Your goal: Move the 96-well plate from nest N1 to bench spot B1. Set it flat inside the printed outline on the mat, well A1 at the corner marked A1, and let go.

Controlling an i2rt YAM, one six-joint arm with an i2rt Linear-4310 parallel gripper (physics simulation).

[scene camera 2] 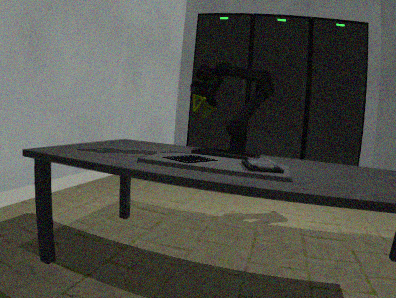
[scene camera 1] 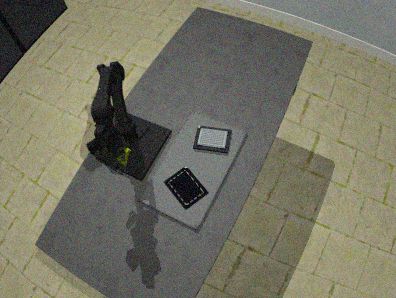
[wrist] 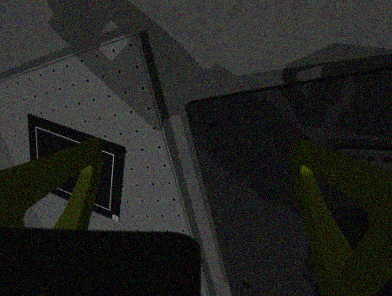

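Where they show: gripper, fingertip midpoint: (scene camera 2: 198,115) (scene camera 1: 119,159) (wrist: 196,148); arm's base, link origin: (scene camera 2: 234,153) (scene camera 1: 131,137) (wrist: 351,226).
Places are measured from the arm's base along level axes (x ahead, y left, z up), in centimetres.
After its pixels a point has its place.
The 96-well plate (scene camera 1: 212,137) @(z 2.7, x 33.1, y 22.3 cm) (scene camera 2: 262,163) @(z 2.6, x 39.1, y 24.1 cm) is pale and lies flat in the dark nest (scene camera 1: 211,150) @(z 1.1, x 36.3, y 17.2 cm) on the grey board. It does not show in the wrist view. The black mat (scene camera 1: 186,187) @(z 0.3, x 38.3, y -3.5 cm) (scene camera 2: 190,159) @(z 0.3, x 40.1, y -2.5 cm) (wrist: 55,145) @(z 0.3, x 40.3, y -7.2 cm) with a thin white printed outline lies on the same board, turned at an angle to the nest. A small white mark (wrist: 115,218) @(z 0.3, x 31.7, y 4.0 cm) sits at one mat corner; no lettering is legible. My gripper (scene camera 1: 124,156) @(z 16.9, x 12.9, y -15.0 cm) (scene camera 2: 202,105) (wrist: 196,148) @(z 16.9, x 12.9, y -15.0 cm) is open and empty, its yellow fingers wide apart. It is high above the table, near the arm's base side, away from the plate.
The raised grey board (scene camera 1: 200,162) @(z 0.1, x 35.6, y 9.8 cm) (scene camera 2: 150,160) @(z -0.2, x 53.1, y -10.9 cm) (wrist: 145,175) @(z 0.1, x 25.7, y -3.9 cm) has small holes and carries nest and mat. The arm's black base plate (scene camera 1: 155,137) @(z 0.4, x 9.9, y 7.1 cm) (wrist: 240,150) @(z 0.7, x 13.1, y -8.7 cm) lies beside it on the grey table (scene camera 1: 220,65) @(z -1.2, x 7.6, y 63.1 cm) (scene camera 2: 100,155) @(z -1.2, x 56.7, y -32.5 cm). Dark cabinets (scene camera 1: 25,30) (scene camera 2: 280,100) stand behind the arm.
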